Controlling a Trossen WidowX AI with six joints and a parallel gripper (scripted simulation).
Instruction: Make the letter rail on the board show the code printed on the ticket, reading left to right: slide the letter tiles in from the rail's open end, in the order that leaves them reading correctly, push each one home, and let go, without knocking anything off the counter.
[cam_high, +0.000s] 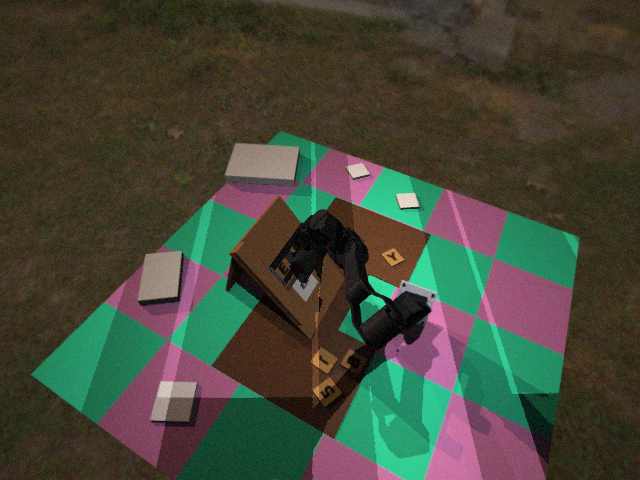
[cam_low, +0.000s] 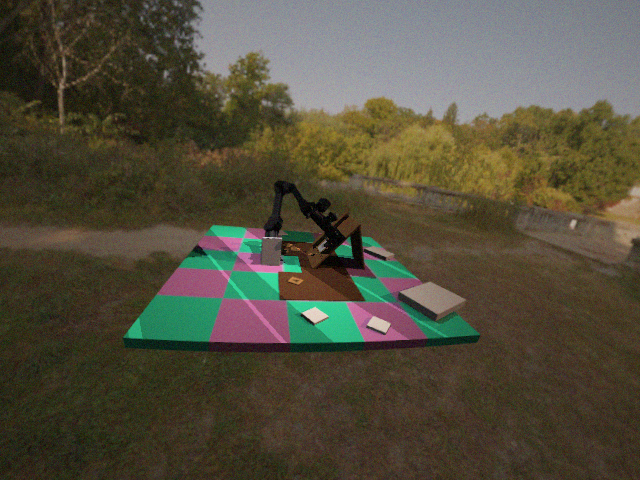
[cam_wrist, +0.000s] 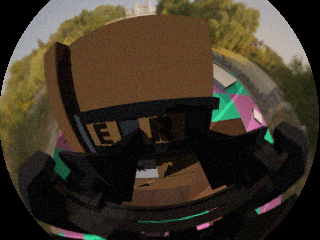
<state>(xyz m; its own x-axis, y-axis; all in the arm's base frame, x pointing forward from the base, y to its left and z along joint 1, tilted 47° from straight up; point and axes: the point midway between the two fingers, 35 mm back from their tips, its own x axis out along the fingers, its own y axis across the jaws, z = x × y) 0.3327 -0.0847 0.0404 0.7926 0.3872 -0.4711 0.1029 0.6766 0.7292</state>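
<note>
The white ticket is 5 cm behind my gripper tip, 6 cm to the left of it and 7 cm below it. Round my gripper tip: beige block: 41 cm ahead, 16 cm to the left, 16 cm below; letter tile: right at my gripper tip.
</note>
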